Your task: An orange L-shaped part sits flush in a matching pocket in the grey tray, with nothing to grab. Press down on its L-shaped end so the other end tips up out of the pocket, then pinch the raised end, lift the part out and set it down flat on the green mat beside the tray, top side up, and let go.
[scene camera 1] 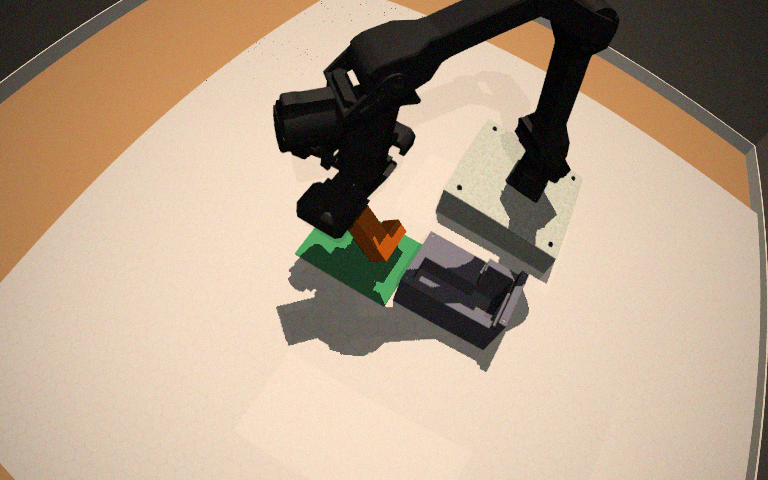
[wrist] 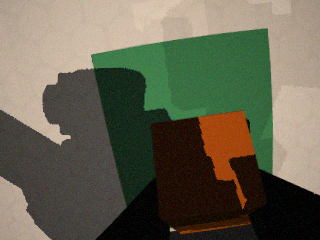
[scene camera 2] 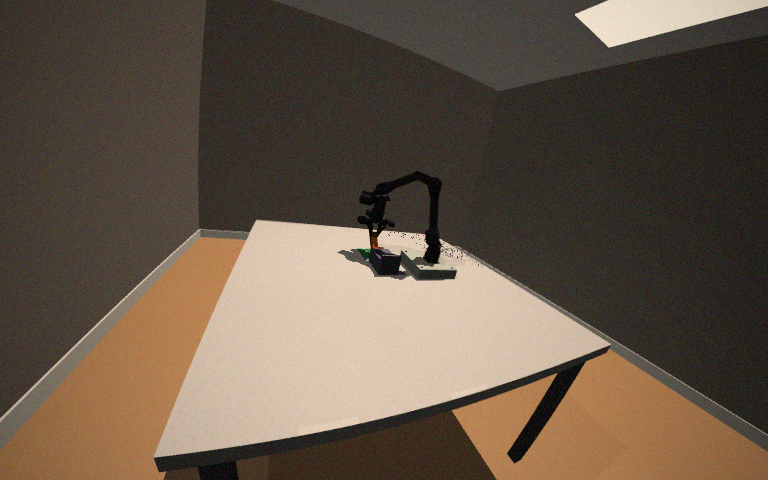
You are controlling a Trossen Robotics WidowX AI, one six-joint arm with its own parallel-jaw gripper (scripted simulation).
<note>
My gripper [scene camera 1: 352, 210] carries an orange L-shaped part [scene camera 1: 378, 240]. I also see a green mat [scene camera 1: 342, 258].
My gripper shows as well in the wrist view [wrist: 202, 182]. The green mat is seen too in the wrist view [wrist: 201, 76].
</note>
